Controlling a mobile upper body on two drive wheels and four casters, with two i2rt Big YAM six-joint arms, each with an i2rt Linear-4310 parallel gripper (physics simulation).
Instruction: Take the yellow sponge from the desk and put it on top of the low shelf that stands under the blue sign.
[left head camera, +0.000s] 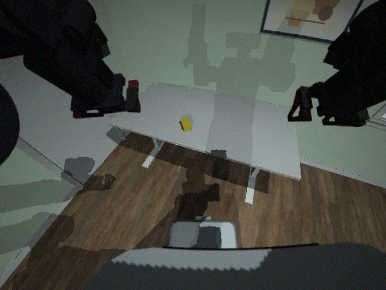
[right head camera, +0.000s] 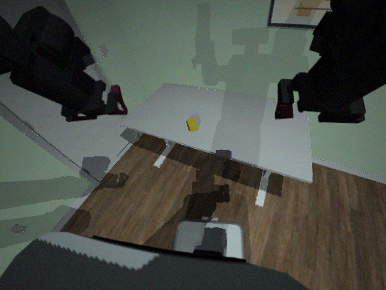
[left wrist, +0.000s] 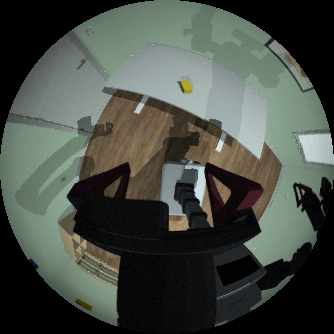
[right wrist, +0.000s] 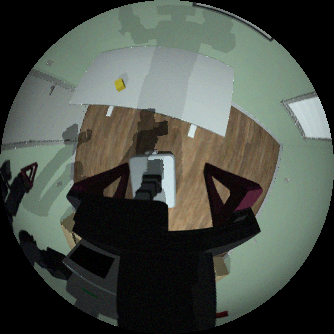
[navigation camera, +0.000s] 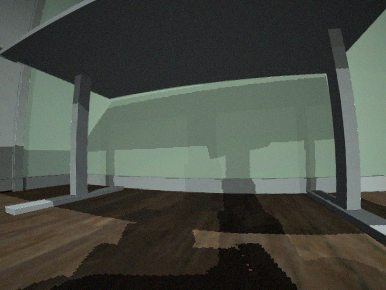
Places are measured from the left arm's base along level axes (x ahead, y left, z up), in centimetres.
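Pixels of known places: left gripper, between the fingertips: (left head camera: 121, 112) (right head camera: 111, 114) (left wrist: 166, 166) (right wrist: 34, 165); right gripper, between the fingertips: (left head camera: 306, 120) (right head camera: 297, 117) (left wrist: 295, 183) (right wrist: 166, 166).
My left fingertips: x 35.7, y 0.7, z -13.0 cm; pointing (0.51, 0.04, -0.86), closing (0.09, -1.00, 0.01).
Behind a point stands the place of what it marks.
The yellow sponge (left head camera: 186, 124) {x 87.5, y -9.0, z -64.5 cm} (right head camera: 192, 124) {x 87.5, y -9.0, z -64.5 cm} (left wrist: 186, 86) {x 88.1, y -8.7, z -64.5 cm} (right wrist: 120, 84) {x 87.4, y -10.6, z -64.5 cm} lies on the light grey desk (left head camera: 165, 102) {x 123.8, y 13.8, z -69.0 cm} (right head camera: 160, 107) {x 117.9, y 26.4, z -69.0 cm} (left wrist: 150, 65) {x 115.7, y 21.7, z -69.0 cm} (right wrist: 210, 85) {x 84.9, y -76.3, z -69.0 cm}, left of its middle. A blue sign (left wrist: 33, 263) shows at the left wrist view's lower left edge. A light wooden shelf (left wrist: 66, 234) {x -99.9, y 155.0, z -80.2 cm} stands nearest it, partly hidden by the gripper. My left gripper (left head camera: 111, 107) {x 35.7, y 0.7, z -13.0 cm} (right head camera: 100, 110) (left wrist: 166, 166) {x 35.7, y 0.7, z -13.0 cm} is open and empty, held high, left of the sponge in the head views. My right gripper (left head camera: 321, 117) (right head camera: 312, 115) (right wrist: 166, 166) {x 33.9, y -44.6, z -13.9 cm} is open and empty, high at the right.
The desk's underside (navigation camera: 200, 45) and legs (navigation camera: 80, 145) {x 125.5, y 33.9, z -111.6 cm} (navigation camera: 348, 140) {x 82.2, y -78.8, z -114.5 cm} stand close before the base. A grey door (left wrist: 55, 95) {x 90.0, y 111.6, z -46.6 cm} is left of the desk. Another wooden shelf (left wrist: 97, 268) {x -251.9, y 150.5, z -108.3 cm} stands near a yellow sign (left wrist: 84, 304). A red sign (right wrist: 222, 314) shows low in the right wrist view.
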